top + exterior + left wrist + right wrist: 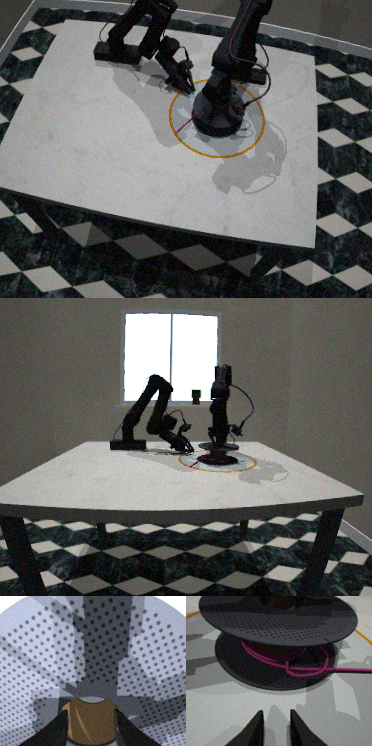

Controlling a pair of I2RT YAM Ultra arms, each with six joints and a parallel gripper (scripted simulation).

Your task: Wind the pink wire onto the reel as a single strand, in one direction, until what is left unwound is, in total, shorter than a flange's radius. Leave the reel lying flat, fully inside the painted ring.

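Observation:
Now: the dark reel 30 mm below my left hand. The rest, counted from my left hand: orange painted ring 60 mm below.

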